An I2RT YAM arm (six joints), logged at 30 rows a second.
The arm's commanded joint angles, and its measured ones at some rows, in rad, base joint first. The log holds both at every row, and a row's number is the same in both.
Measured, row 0:
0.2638 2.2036 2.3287 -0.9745 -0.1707 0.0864
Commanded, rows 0 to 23:
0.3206 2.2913 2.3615 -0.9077 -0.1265 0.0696
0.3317 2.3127 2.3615 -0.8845 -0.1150 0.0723
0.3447 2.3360 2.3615 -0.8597 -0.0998 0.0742
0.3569 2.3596 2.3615 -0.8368 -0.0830 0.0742
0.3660 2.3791 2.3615 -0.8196 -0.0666 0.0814
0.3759 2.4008 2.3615 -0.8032 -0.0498 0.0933
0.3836 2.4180 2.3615 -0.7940 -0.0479 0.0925
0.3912 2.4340 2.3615 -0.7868 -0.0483 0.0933
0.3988 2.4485 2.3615 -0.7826 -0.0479 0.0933
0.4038 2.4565 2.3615 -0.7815 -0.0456 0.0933
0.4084 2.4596 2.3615 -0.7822 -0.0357 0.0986
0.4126 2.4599 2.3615 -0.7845 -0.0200 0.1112
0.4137 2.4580 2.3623 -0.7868 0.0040 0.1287
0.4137 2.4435 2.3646 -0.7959 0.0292 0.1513
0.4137 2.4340 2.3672 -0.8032 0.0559 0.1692
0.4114 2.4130 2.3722 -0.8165 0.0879 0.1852
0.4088 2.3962 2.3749 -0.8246 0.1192 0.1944
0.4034 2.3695 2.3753 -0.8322 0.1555 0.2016
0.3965 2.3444 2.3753 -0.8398 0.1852 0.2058
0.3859 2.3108 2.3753 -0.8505 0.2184 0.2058
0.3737 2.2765 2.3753 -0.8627 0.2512 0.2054
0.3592 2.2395 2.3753 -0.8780 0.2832 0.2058
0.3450 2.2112 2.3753 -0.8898 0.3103 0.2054
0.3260 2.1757 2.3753 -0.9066 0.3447 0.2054
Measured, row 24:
0.3836 2.3489 2.3444 -0.8917 0.1837 0.1791
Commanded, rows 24 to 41:
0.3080 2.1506 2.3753 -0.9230 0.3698 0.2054
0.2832 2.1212 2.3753 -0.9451 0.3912 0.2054
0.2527 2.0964 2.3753 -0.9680 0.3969 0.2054
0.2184 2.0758 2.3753 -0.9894 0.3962 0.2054
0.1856 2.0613 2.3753 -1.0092 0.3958 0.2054
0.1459 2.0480 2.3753 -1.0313 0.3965 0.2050
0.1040 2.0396 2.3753 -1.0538 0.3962 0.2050
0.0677 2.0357 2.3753 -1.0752 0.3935 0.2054
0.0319 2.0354 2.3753 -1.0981 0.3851 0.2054
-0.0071 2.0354 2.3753 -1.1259 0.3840 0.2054
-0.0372 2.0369 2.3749 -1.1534 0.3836 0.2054
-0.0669 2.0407 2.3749 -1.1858 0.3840 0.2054
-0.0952 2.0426 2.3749 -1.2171 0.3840 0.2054
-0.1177 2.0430 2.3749 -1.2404 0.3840 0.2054
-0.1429 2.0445 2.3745 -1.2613 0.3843 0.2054
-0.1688 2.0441 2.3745 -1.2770 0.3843 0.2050
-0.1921 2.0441 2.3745 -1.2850 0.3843 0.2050
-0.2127 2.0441 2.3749 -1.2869 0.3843 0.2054
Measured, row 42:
-0.1654 2.0392 2.3772 -1.2797 0.3752 0.1944
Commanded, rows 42 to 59:
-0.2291 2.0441 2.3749 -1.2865 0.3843 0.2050
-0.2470 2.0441 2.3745 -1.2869 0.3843 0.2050
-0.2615 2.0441 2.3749 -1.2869 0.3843 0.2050
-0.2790 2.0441 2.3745 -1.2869 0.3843 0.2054
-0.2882 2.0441 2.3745 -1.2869 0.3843 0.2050
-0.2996 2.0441 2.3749 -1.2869 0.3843 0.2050
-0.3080 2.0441 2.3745 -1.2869 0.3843 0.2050
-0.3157 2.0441 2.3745 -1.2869 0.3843 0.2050
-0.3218 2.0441 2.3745 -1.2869 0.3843 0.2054
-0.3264 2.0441 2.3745 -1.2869 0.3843 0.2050
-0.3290 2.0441 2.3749 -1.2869 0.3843 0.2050
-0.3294 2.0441 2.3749 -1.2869 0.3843 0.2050
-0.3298 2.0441 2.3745 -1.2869 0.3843 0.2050
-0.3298 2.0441 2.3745 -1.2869 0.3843 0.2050
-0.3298 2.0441 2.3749 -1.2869 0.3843 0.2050
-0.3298 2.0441 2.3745 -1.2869 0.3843 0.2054
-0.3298 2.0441 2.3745 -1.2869 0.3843 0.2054
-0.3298 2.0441 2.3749 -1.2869 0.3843 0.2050
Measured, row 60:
-0.3264 2.0487 2.3753 -1.2858 0.3748 0.1940
